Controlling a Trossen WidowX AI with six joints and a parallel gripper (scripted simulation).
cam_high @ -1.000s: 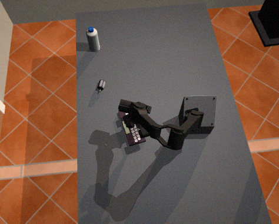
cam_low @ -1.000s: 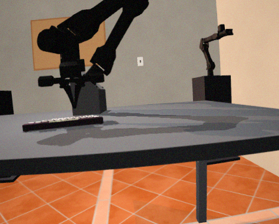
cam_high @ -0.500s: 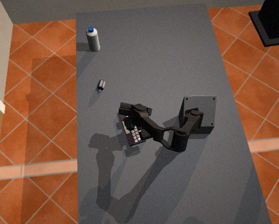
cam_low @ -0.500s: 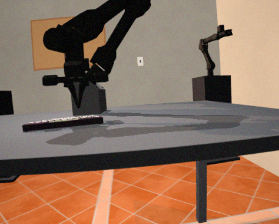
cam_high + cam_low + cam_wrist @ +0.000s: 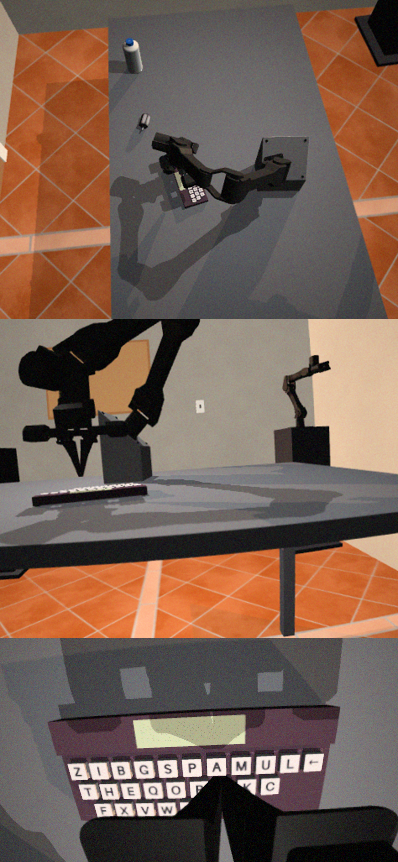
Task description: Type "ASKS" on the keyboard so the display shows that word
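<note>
Right now the left-arrow key is 70 mm to the right of my hand, 60 mm below it and 10 mm ahead of it.
</note>
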